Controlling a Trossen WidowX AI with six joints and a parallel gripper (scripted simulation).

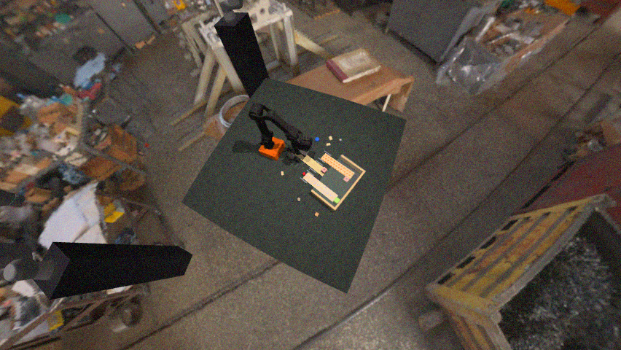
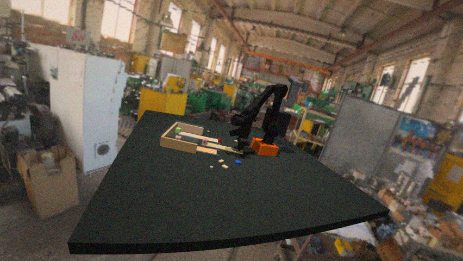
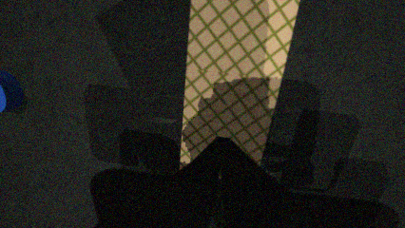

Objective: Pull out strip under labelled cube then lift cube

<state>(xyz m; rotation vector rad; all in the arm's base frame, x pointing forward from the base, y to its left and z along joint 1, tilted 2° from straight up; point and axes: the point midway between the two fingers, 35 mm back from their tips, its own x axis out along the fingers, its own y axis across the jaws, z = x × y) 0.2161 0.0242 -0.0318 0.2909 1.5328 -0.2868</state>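
The hatched strip is 90 mm ahead of my gripper tip and 40 mm to the right of it. The rest, counted from my gripper tip: blue disc 80 mm ahead, 150 mm to the left; then red piece 80 mm ahead, 130 mm to the right, 10 mm above.
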